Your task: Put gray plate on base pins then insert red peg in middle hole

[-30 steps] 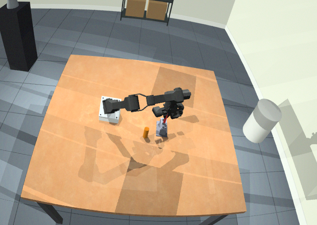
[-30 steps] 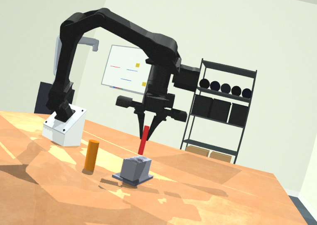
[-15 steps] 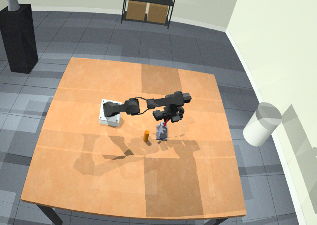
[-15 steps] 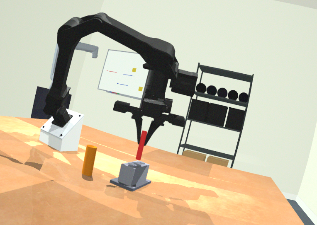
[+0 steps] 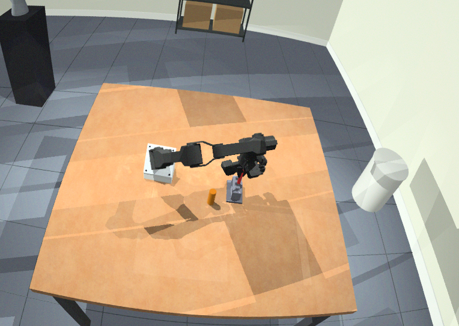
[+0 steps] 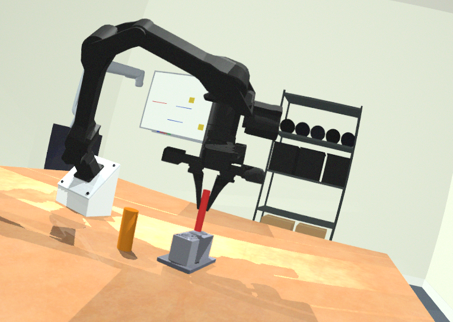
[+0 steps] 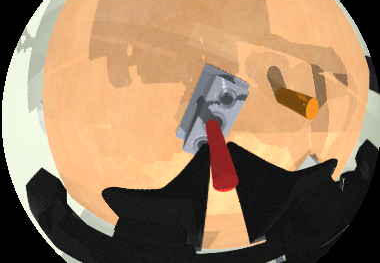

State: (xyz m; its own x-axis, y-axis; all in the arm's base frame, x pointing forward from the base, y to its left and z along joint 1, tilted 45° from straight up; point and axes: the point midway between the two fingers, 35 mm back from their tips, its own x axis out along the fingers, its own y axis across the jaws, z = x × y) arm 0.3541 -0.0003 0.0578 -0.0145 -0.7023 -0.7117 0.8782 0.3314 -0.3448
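My gripper tip is now 60 mm above the gray plate. Also, from my gripper tip: orange cylinder 110 mm behind, 80 mm to the right, 70 mm below; red peg right at my gripper tip; base 10 mm behind, 100 mm below.
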